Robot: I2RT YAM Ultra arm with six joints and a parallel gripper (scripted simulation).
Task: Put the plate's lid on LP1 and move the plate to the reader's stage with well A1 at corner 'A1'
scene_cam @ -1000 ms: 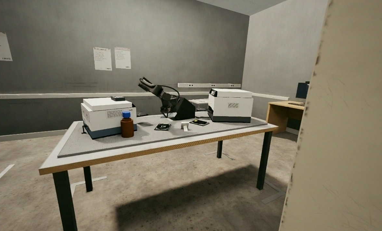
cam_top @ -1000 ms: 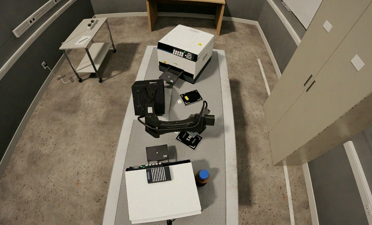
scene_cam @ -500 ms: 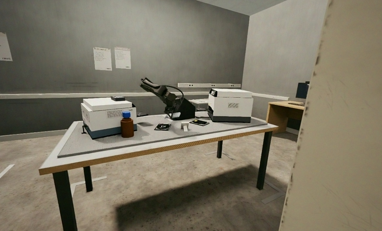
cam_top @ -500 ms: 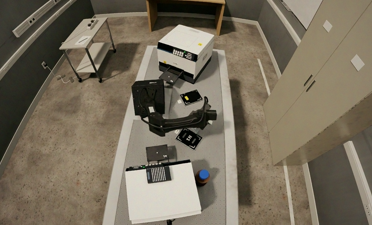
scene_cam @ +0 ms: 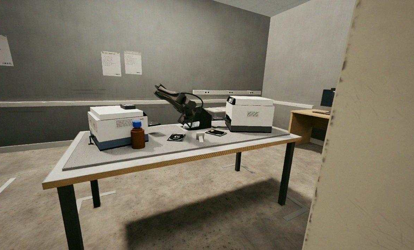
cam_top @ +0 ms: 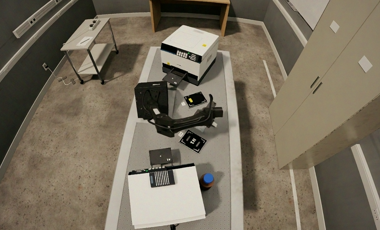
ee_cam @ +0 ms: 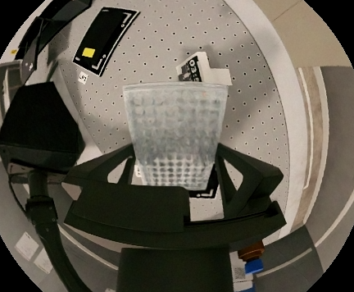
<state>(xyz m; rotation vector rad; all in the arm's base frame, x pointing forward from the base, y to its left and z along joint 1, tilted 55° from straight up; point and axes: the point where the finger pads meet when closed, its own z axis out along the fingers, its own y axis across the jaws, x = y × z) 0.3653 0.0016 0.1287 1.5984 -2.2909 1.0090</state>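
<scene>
The black plate is 270 mm to the left of my hand, 100 mm below it and 60 mm behind it. The rest, counted from my hand: well plate (right at my hand); then blue-capped bottle (400 mm to the right, 50 mm ahead).
</scene>
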